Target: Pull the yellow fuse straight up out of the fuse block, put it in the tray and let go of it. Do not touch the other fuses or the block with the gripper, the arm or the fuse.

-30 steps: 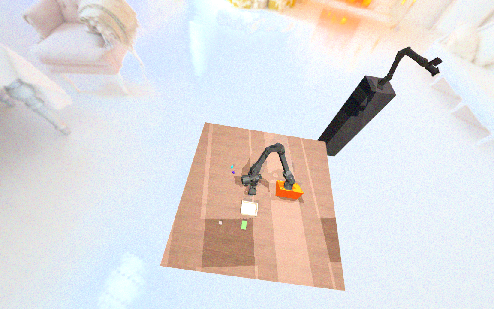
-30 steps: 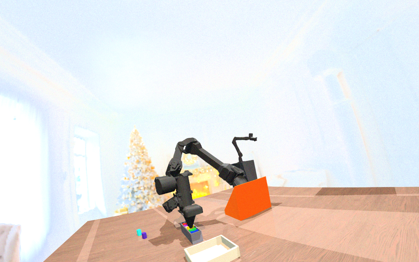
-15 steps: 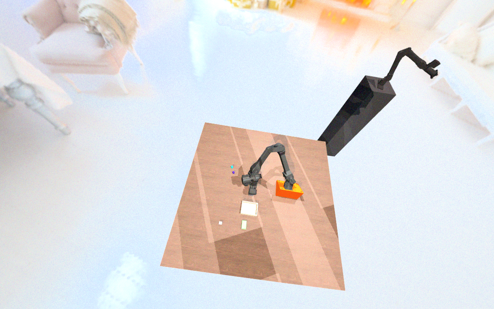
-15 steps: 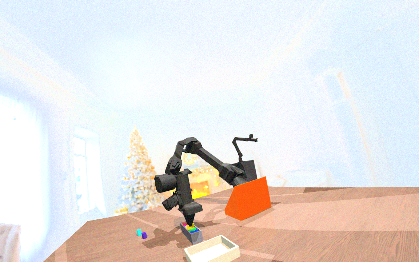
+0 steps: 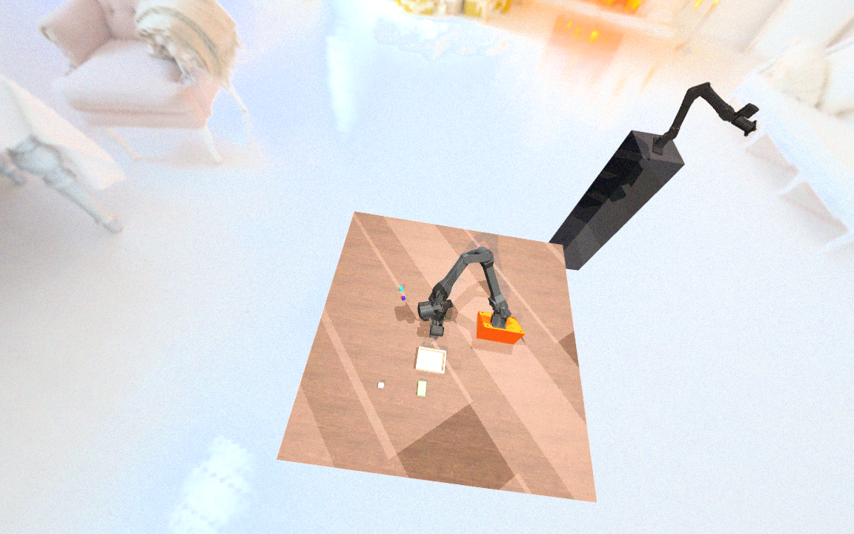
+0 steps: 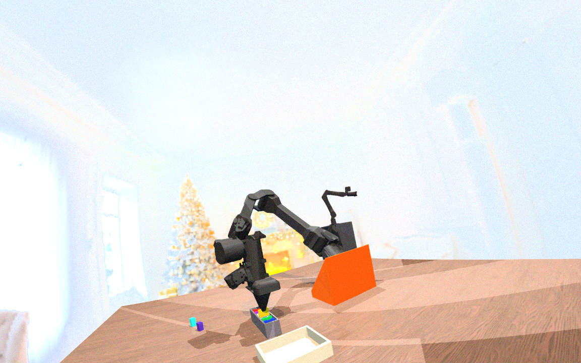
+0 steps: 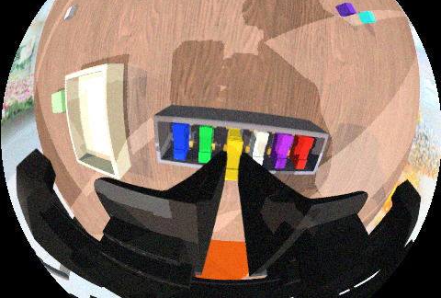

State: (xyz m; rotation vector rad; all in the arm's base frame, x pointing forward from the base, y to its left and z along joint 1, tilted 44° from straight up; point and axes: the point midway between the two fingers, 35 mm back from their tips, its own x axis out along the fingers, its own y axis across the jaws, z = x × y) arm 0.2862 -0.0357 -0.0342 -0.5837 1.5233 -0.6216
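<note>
Right now the cream tray is 17 cm to the left of my gripper tip and 5 cm below it. Also, from my gripper tip: teal cube 19 cm ahead, 18 cm to the right, 4 cm below; purple cube 17 cm ahead, 13 cm to the right, 4 cm below; yellow fuse 1 cm below.
</note>
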